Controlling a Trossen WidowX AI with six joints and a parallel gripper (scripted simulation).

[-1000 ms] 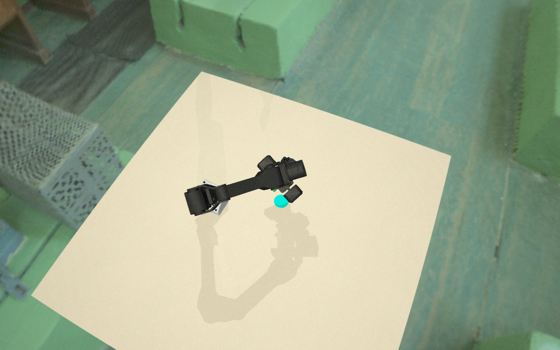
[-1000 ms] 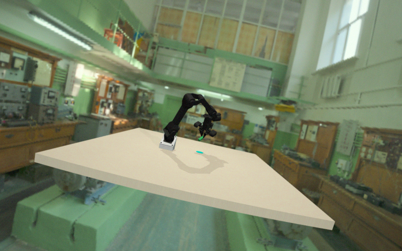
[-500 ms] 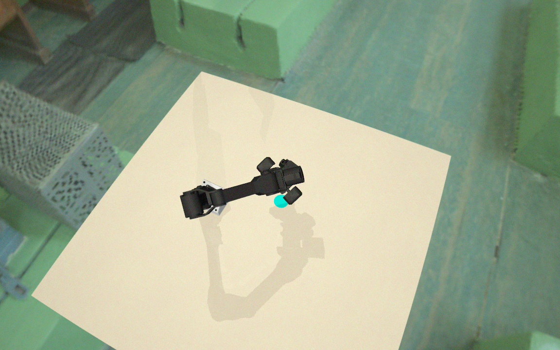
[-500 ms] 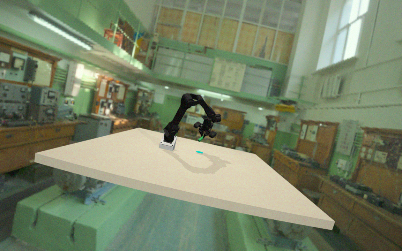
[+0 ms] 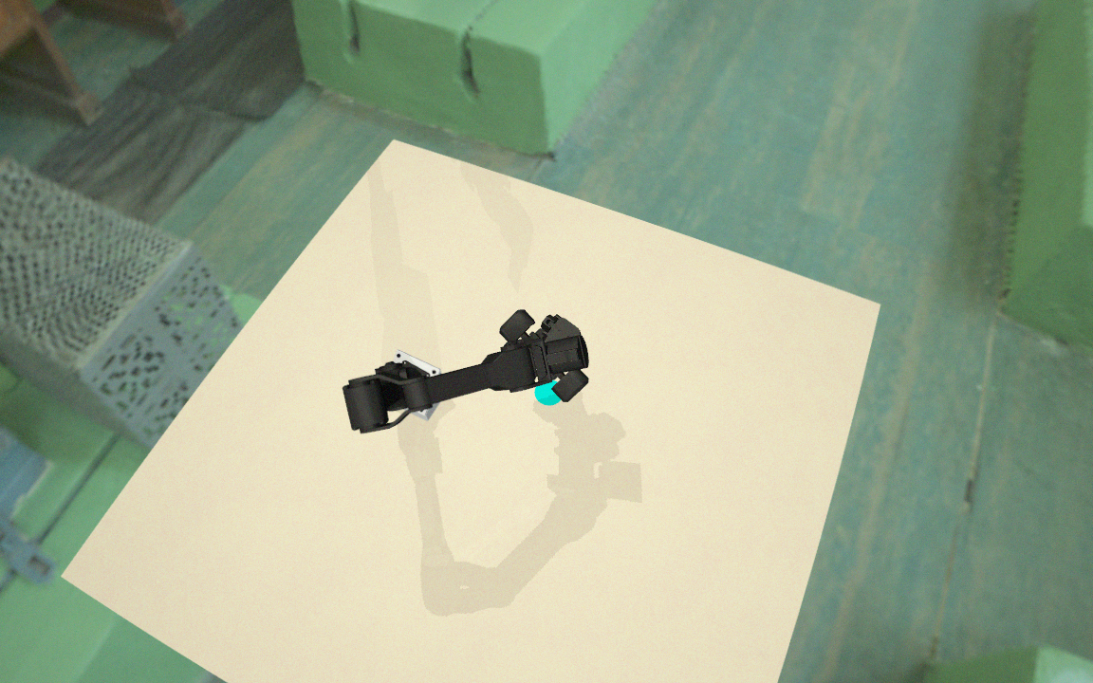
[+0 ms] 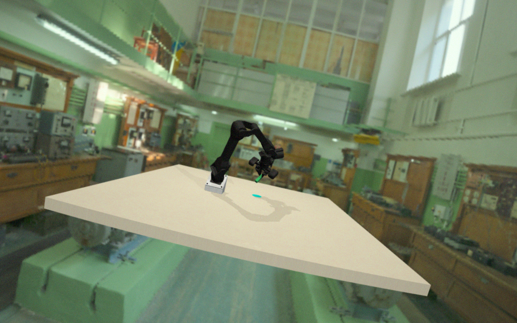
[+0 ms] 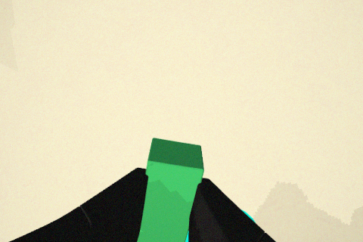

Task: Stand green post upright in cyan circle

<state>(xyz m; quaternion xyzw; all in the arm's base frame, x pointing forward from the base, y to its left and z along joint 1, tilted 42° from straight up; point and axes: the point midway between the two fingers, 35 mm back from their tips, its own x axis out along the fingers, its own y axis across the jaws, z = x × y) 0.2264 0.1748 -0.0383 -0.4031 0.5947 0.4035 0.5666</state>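
The green post is 10 mm behind my gripper tip, 10 mm to the right of it and 10 mm below it. Round my gripper tip: cyan circle: 30 mm to the right, 120 mm below.
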